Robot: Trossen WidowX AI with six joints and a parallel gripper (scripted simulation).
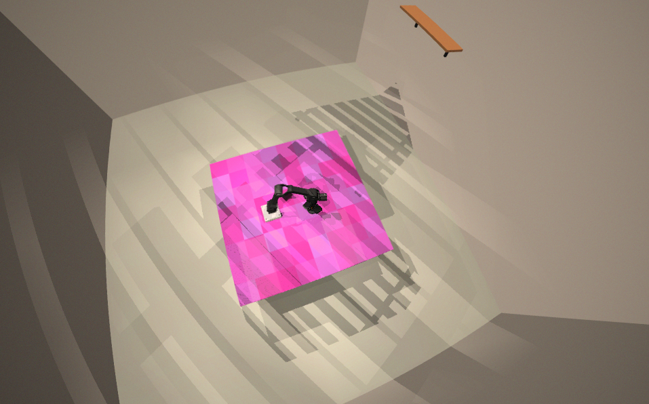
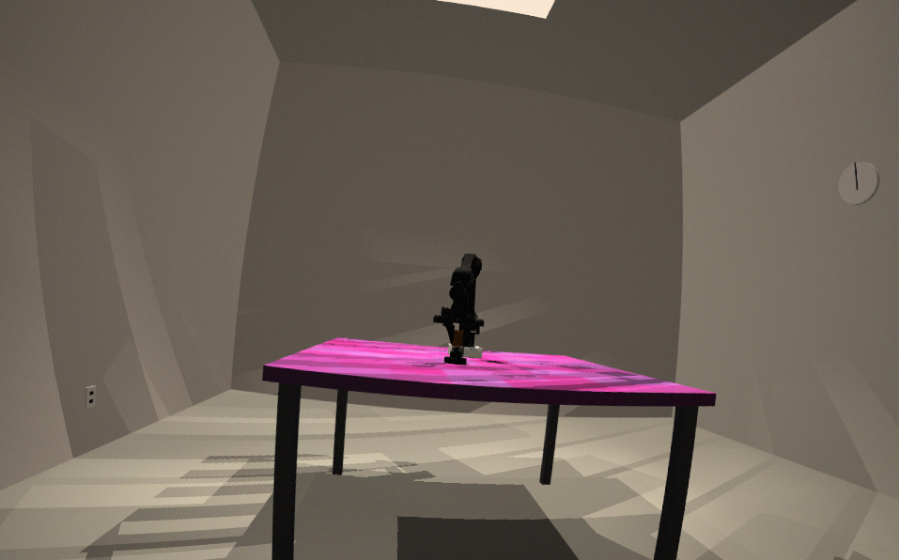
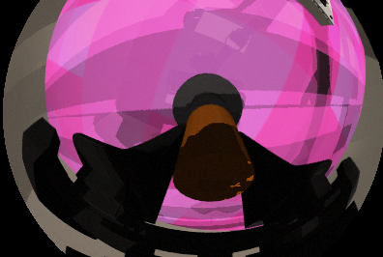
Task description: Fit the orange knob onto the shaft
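Right now the orange knob is 20 mm above my gripper tip. The rest, counted from my gripper tip: dark round pedestal 40 mm below.
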